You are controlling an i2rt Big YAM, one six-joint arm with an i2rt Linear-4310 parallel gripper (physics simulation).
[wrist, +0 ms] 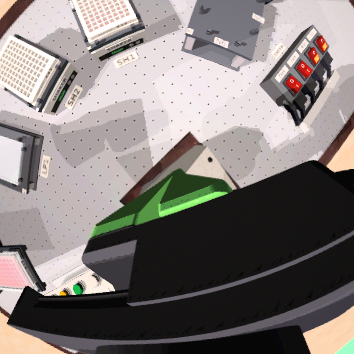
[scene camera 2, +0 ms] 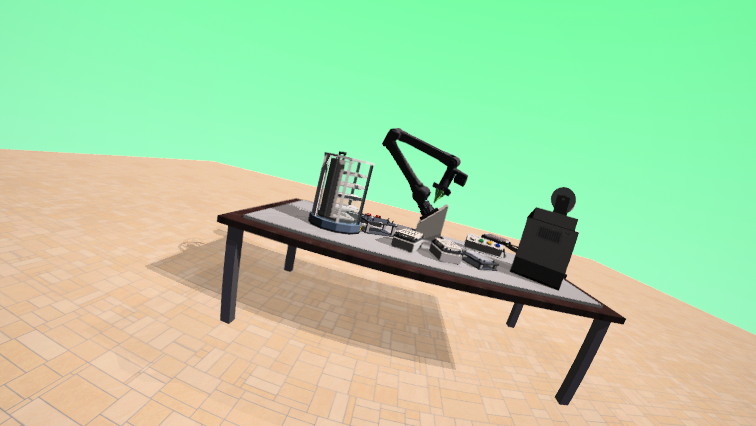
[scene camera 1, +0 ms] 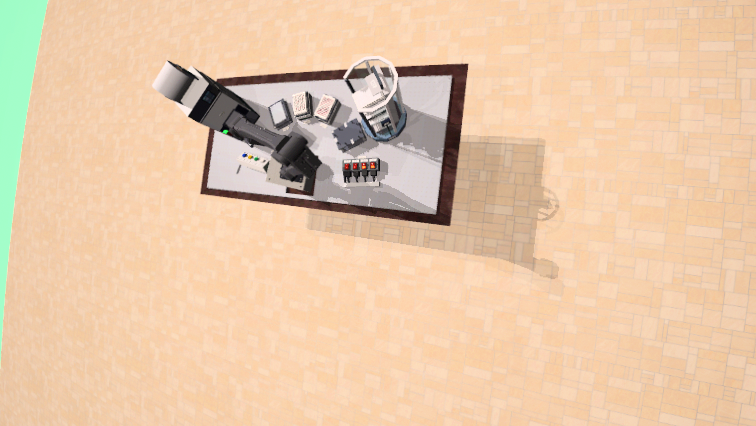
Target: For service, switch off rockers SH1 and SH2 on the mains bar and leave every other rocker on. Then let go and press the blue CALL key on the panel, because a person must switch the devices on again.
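Places are measured from the arm's base along level axes (x right, y ahead, z up), in centimetres.
Pixels of known places: gripper, fingertip midpoint: (wrist: 179, 176) (scene camera 2: 433, 203); arm's base at its link origin: (scene camera 2: 429, 214).
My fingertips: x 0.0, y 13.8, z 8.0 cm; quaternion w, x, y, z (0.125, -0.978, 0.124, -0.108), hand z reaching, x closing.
Note:
Ahead of a thing's pixels: the offset from my fingertips to its top centre. "spot": to the spot under its first point. Level surfaces: height alone.
The mains bar (wrist: 277, 82) (scene camera 1: 360, 181) (scene camera 2: 376, 218) lies at the wrist view's upper right, with a row of red rockers. The SH2 rocker {spot: dz -15.4, dx +27.9, dy -3.7 cm} (wrist: 293, 83) and the SH1 rocker {spot: dz -15.4, dx +32.6, dy -3.0 cm} (wrist: 304, 69) look plain red. The two rockers beyond them {spot: dz -15.1, dx +38.6, dy -1.2 cm} (wrist: 317, 49) each show an orange patch. The key panel {dz -12.0, dx -35.5, dy -10.4 cm} (scene camera 1: 252, 160) (scene camera 2: 484, 244) (wrist: 70, 281) lies left of the arm's base. Its blue key {dz -12.9, dx -42.8, dy -7.4 cm} (scene camera 1: 244, 155) (scene camera 2: 496, 245) is hidden in the wrist view. My gripper (wrist: 179, 176) (scene camera 2: 436, 197), with green fingers, is shut and empty. It hangs high over the arm's wedge base (wrist: 207, 165), between the bar and the panel.
On the table {dz -20.4 cm} (scene camera 1: 412, 180) (scene camera 2: 295, 217) stand shaker SH1 {spot: dz -13.8, dx +6.6, dy +24.4 cm} (wrist: 105, 17), shaker SH2 {dz -13.5, dx -9.6, dy +29.1 cm} (wrist: 28, 67), device LP1 {spot: dz -16.3, dx -22.3, dy +18.8 cm} (wrist: 17, 158) and a grey N6 plate {dz -12.8, dx +25.0, dy +14.1 cm} (wrist: 225, 21). A tall carousel rack {dz +14.0, dx +42.9, dy +26.3 cm} (scene camera 2: 325, 180) (scene camera 1: 369, 63) and a black box {dz +25.2, dx -59.8, dy +18.4 cm} (scene camera 2: 544, 248) (scene camera 1: 211, 101) are there too.

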